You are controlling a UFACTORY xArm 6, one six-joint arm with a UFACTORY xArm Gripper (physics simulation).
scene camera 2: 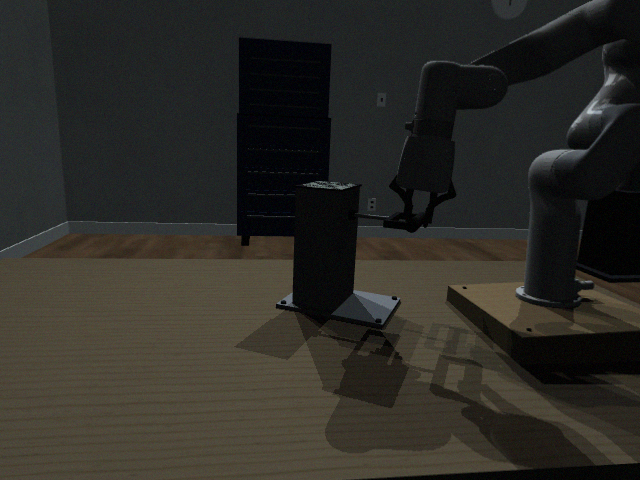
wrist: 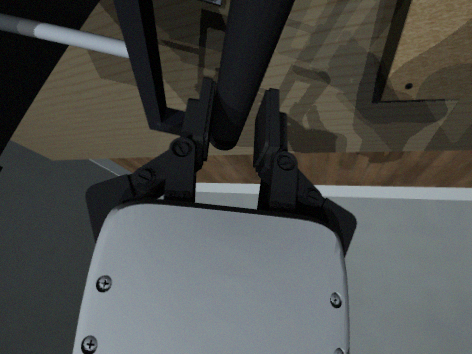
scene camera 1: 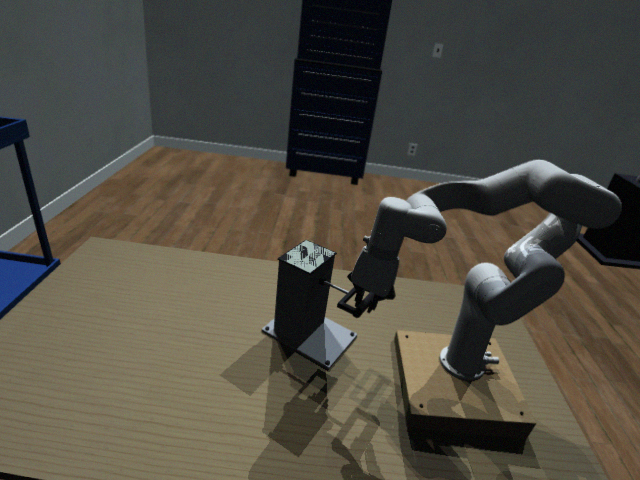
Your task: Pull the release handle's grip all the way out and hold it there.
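The release handle is a dark frame with a thick round grip (scene camera 1: 356, 312) (scene camera 2: 412, 227) (wrist: 253, 45) at its outer end. A thin light rod (scene camera 1: 336, 286) (scene camera 2: 373, 216) (wrist: 75, 40) joins it to the dark upright housing (scene camera 1: 301, 304) (scene camera 2: 325, 248), with a length of rod showing outside. My gripper (scene camera 1: 365, 303) (scene camera 2: 418, 217) (wrist: 237, 99) points down and is shut on the grip, with one finger inside the frame and one outside. In the wrist view the grip lies against the left finger, with a narrow gap towards the right one. The exact contact is hard to see.
The housing stands on a grey bolted base plate (scene camera 1: 330, 342) (scene camera 2: 368, 307) on the wooden table (scene camera 1: 155, 335) (scene camera 2: 155, 361). My arm's wooden mounting block (scene camera 1: 454, 397) (scene camera 2: 573, 351) is to the right. A dark blue drawer cabinet (scene camera 1: 333, 118) (scene camera 2: 283, 170) stands against the back wall.
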